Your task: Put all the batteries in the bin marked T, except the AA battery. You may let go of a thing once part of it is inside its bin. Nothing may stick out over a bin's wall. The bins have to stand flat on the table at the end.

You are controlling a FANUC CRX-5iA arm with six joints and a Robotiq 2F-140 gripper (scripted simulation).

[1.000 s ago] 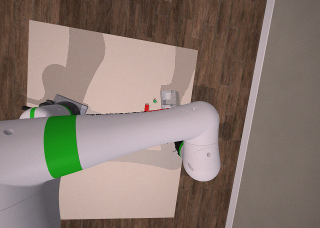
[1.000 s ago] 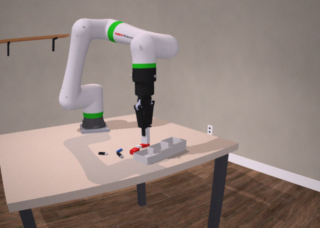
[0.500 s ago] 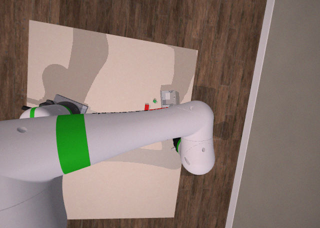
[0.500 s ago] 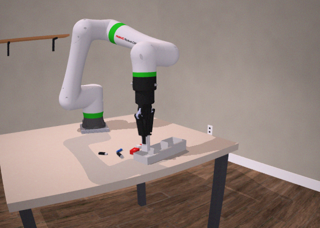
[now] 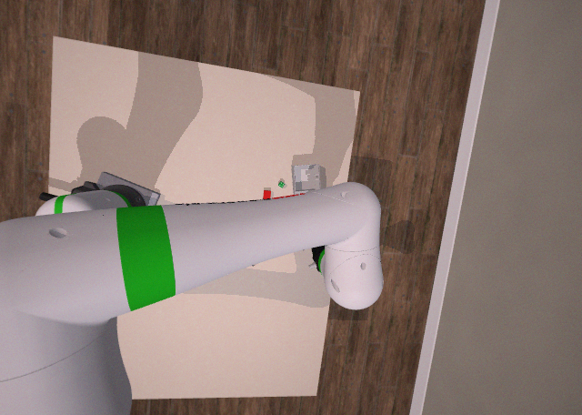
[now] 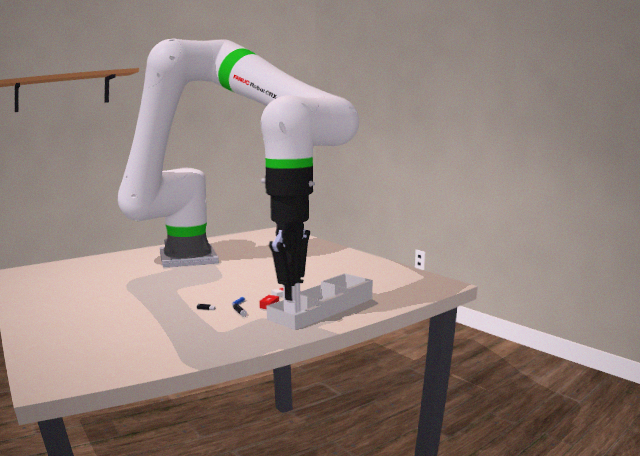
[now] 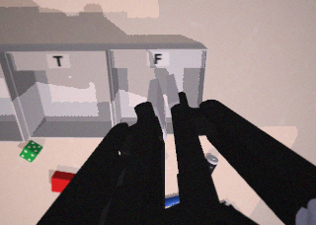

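My hand is 30 mm past the grey bin, 80 mm to the right of it and 30 mm above it. Also, from my hand: red block battery 110 mm behind, 10 mm to the right, 40 mm below; then blue cylindrical battery 150 mm behind, 70 mm to the right, 40 mm below; then green die 130 mm behind, 120 mm to the left, 40 mm below.
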